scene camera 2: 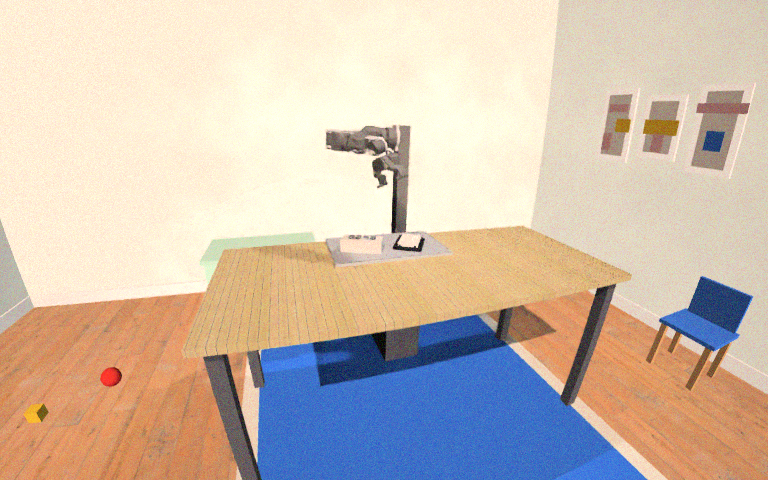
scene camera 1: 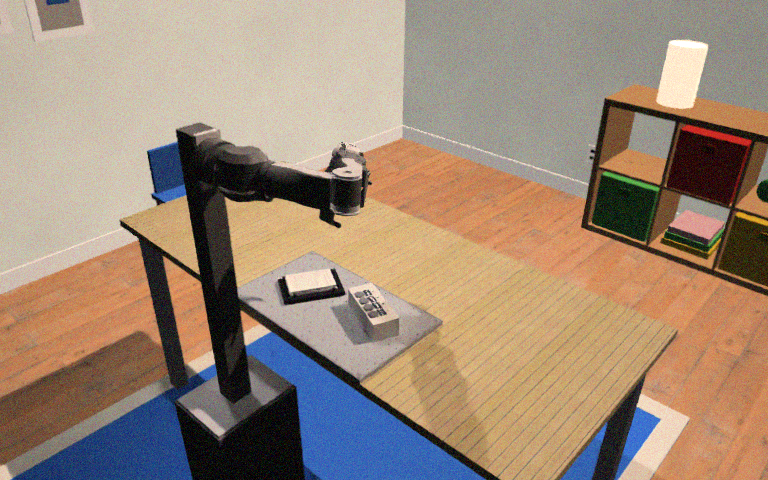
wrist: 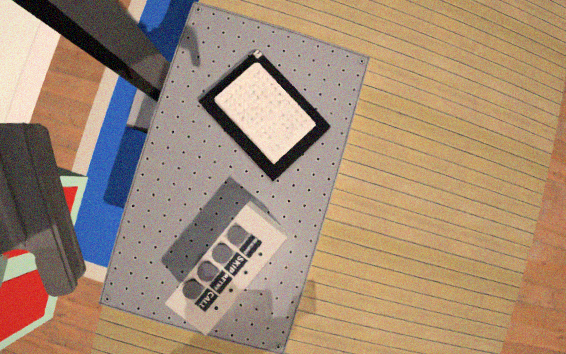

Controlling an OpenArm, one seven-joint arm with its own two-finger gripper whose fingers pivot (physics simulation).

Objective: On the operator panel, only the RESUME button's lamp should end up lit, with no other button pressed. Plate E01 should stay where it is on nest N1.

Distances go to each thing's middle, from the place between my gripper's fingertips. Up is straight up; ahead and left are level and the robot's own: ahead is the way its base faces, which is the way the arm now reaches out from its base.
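You'll find the operator panel (scene camera 1: 386, 325) 11 cm to the right of my hand, 3 cm behind it and 26 cm below it. Nest N1 (wrist: 273, 171) is 11 cm to the left of my hand, 4 cm behind it and 28 cm below it, and plate E01 (scene camera 1: 322, 280) is 11 cm to the left of my hand as well, 4 cm behind it and 27 cm below it.
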